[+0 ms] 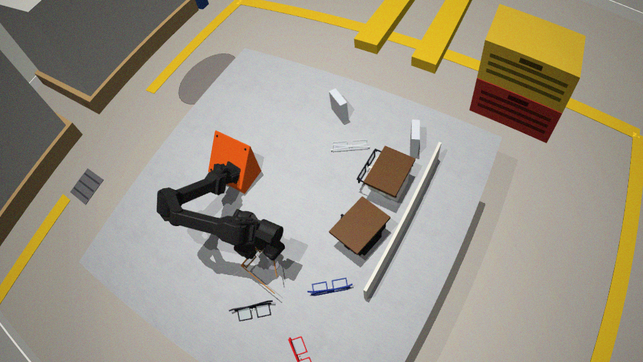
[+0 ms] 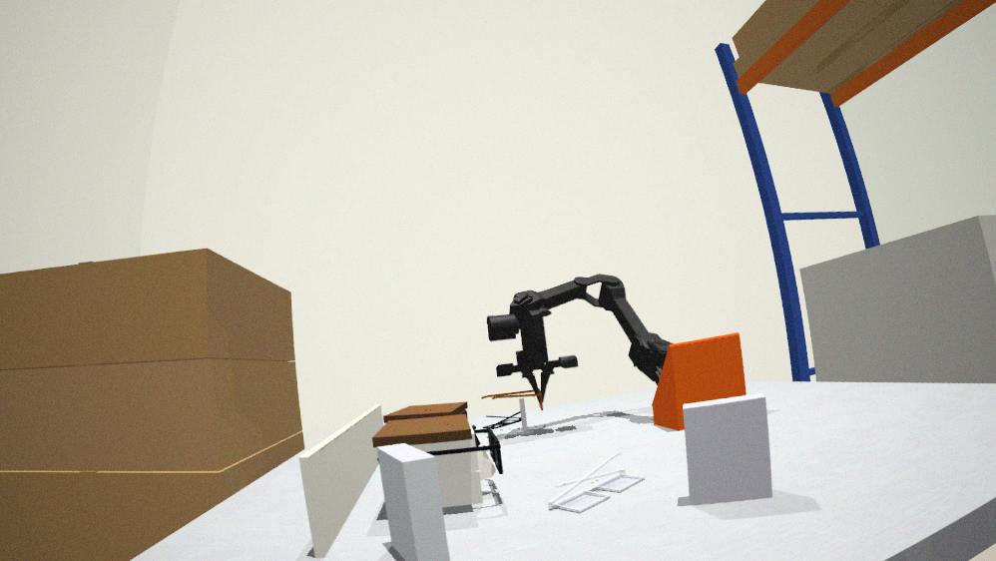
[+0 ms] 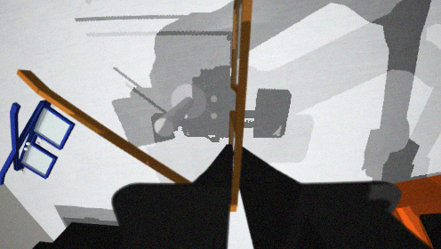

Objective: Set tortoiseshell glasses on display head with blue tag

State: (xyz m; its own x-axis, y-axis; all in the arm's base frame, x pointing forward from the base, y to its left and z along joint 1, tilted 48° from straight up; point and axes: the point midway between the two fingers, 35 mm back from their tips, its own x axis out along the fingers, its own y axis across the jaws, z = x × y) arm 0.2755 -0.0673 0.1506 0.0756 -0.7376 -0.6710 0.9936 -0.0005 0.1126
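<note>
Now: the small white peg 5 cm below my gripper tip, 4 cm ahead of it and 3 cm to the right of it. The rest, counted from my gripper tip: cream wall panel (34 cm to the left, 34 cm ahead, 2 cm below).
</note>
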